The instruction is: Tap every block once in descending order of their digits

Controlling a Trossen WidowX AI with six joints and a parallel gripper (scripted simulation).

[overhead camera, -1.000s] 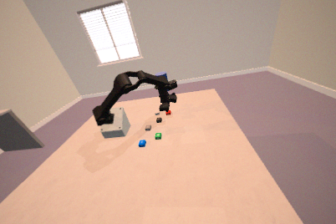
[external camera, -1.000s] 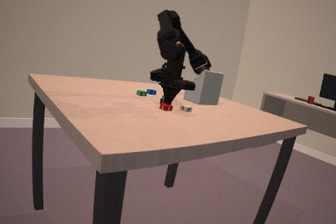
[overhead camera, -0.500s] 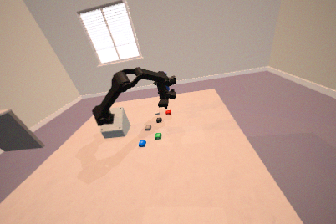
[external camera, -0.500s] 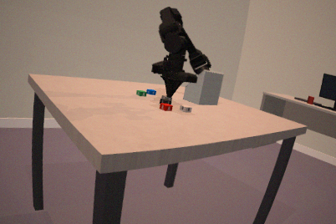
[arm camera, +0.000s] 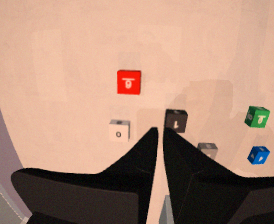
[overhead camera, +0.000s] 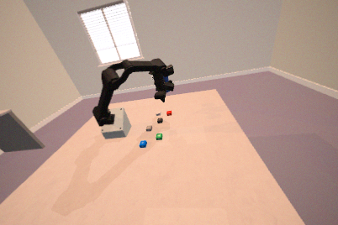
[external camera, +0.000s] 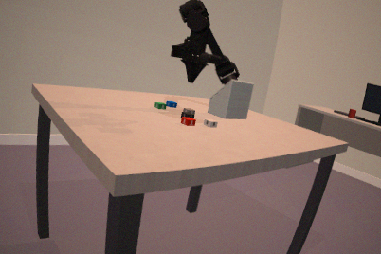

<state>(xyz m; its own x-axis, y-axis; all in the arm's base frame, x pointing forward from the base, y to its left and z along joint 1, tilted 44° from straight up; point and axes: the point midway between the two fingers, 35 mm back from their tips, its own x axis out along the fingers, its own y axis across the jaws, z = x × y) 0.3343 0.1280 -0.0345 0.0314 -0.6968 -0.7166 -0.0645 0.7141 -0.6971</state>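
My gripper tip is now 23 cm to the left of the blue block, 12 cm above it and 11 cm past it. Round my gripper tip: red block 12 cm below, 4 cm to the left, 1 cm ahead; then white block 12 cm below, 8 cm behind, 5 cm to the left; then black block 12 cm below, 5 cm behind, 4 cm to the right.
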